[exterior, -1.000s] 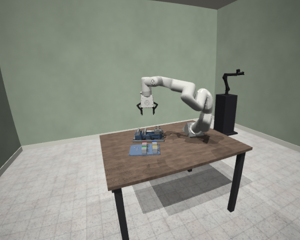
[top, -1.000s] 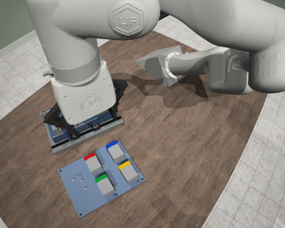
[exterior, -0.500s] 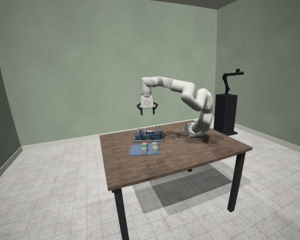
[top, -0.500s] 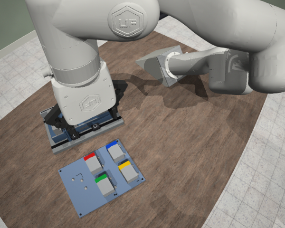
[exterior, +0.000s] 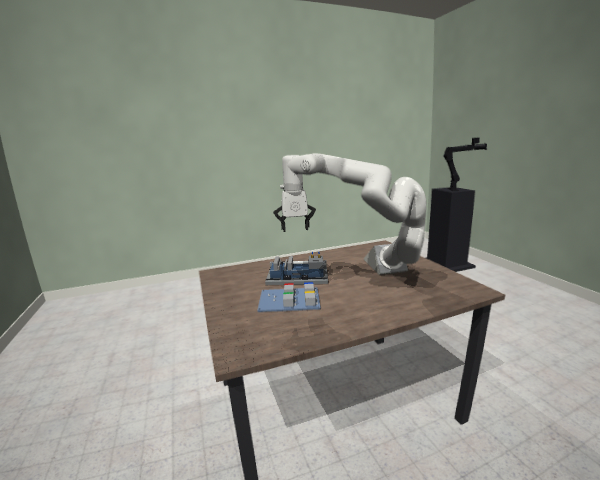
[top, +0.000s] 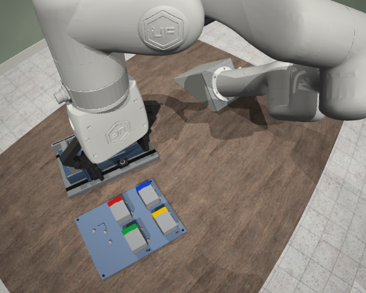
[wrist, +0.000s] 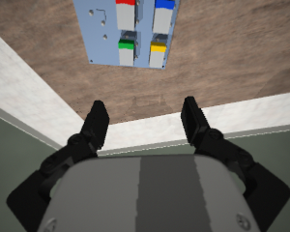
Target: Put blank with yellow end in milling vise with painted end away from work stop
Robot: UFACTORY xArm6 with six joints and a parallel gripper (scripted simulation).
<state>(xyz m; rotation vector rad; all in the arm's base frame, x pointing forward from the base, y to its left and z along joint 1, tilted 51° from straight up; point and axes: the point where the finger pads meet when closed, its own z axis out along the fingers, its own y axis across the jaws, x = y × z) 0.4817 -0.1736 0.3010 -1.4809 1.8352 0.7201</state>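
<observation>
The yellow-ended blank lies 30 mm behind my hand, 60 mm to the left of it and 290 mm below it. The rest, counted from my hand: green-ended blank 50 mm ahead, 30 mm to the left, 290 mm below; red-ended blank 30 mm ahead, 50 mm to the right, 290 mm below; blue-ended blank 60 mm behind, 30 mm to the right, 290 mm below.
</observation>
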